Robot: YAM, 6 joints.
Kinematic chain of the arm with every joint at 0, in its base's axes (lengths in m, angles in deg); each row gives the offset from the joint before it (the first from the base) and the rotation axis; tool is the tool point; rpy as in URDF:
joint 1: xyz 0 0 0.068 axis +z
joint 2: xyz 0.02 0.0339 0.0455 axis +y
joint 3: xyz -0.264 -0.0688 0 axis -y
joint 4: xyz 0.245 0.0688 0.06 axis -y
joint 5: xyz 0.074 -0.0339 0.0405 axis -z
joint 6: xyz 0.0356 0 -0.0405 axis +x
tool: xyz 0 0 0 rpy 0 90 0
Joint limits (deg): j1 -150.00..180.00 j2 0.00..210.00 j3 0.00..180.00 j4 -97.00..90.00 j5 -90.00..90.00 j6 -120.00..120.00
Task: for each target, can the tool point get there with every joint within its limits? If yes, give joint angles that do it. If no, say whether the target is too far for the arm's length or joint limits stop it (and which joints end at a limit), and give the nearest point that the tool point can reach.
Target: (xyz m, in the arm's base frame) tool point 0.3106 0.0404 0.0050
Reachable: yes | joints 2.72 126.03 42.53 23.60 -46.00 47.14
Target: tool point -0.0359 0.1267 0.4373
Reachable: yes | joints 105.79 38.28 44.99 34.39 -0.14 -101.17
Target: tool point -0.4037 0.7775 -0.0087
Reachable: no: too far | nearest point -0.2947 0.5676 0.0251 | short by 0.239 m
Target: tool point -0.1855 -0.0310 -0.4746
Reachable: no: joint limits stop it (at a limit: joint 1, joint 2) | nearest point -0.1991 -0.0080 -0.3760 | short by 0.102 m
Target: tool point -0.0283 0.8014 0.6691
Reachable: no: too far | nearest point -0.0187 0.5298 0.4760 | short by 0.333 m
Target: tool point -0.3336 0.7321 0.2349
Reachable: no: too far | nearest point -0.2647 0.5810 0.2092 | short by 0.168 m
